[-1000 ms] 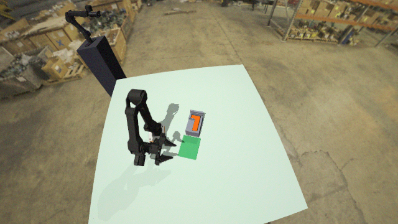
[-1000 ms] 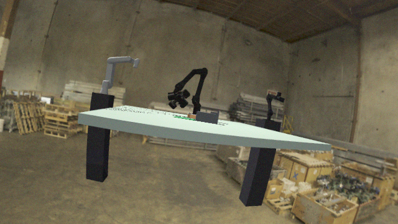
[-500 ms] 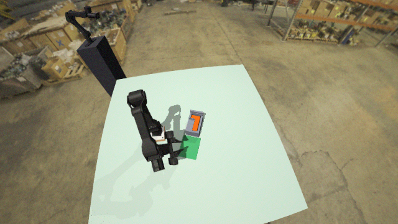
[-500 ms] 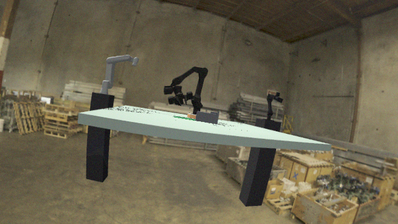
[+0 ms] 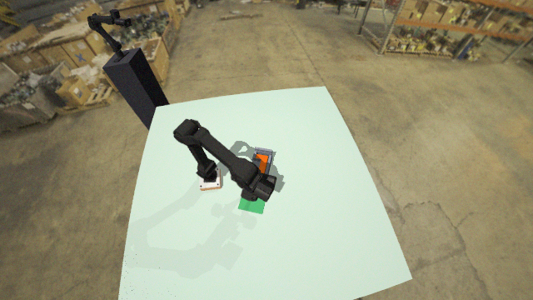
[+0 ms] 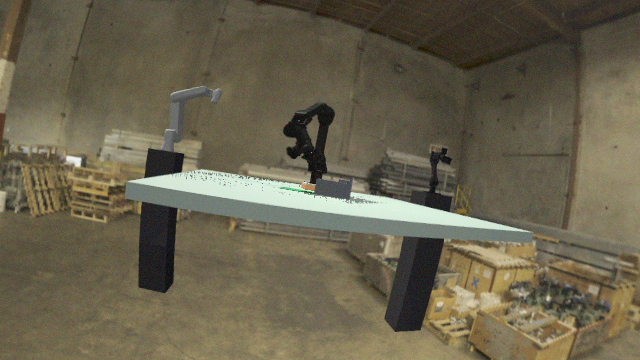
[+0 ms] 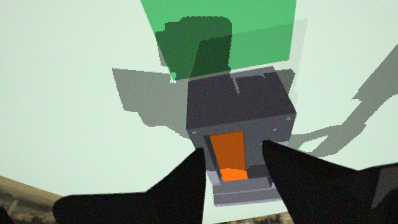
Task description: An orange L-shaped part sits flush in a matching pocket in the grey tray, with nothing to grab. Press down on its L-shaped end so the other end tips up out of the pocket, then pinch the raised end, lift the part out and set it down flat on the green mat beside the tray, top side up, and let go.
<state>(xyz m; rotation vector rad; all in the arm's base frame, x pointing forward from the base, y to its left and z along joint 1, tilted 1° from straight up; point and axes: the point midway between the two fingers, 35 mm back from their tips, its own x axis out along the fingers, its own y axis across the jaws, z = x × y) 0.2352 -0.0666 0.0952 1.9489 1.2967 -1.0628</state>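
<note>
The orange L-shaped part is 20 mm ahead of my gripper tip, 100 mm to the left of it and 50 mm below it. Also, from my gripper tip: green mat: 30 mm behind, 60 mm to the right, 110 mm below.
</note>
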